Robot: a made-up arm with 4 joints.
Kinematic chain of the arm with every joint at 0, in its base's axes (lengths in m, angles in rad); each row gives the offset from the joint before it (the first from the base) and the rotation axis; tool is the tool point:
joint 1: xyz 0 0 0.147 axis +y
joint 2: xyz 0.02 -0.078 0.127 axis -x
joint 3: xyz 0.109 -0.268 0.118 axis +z
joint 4: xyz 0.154 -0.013 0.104 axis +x
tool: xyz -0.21 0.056 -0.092
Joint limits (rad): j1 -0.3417..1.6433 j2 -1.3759..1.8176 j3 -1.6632..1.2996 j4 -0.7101..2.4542
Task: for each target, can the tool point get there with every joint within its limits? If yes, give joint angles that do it. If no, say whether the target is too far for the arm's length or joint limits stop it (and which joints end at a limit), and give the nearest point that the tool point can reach.
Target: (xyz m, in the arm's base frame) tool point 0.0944 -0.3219 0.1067
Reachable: yes | joints 0.9181 -0.7697 -0.8299 -0.4493
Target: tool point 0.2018 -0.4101 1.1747
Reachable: no: too far | nearest point 0.1097 -0.2372 0.7057 | short by 0.508 m
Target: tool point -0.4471 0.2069 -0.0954
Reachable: no: joint limits stop it (at a limit: joint 1, joint 2, joint 3, joint 4) | nearest point -0.1844 -0.2555 0.0166 | short by 0.543 m
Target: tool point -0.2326 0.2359 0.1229
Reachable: no: joint limits stop it (at a limit: joint 1, joint 2) | nearest point -0.0486 0.2132 0.4107 | short by 0.342 m
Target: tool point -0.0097 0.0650 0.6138
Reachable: yes | joints -0.0933 1.1245 0.7145 1.5403
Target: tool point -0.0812 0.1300 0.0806
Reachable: no: joint limits stop it (at a limit: joint 1, joint 2) | nearest point 0.2163 0.1844 0.0169 | short by 0.309 m
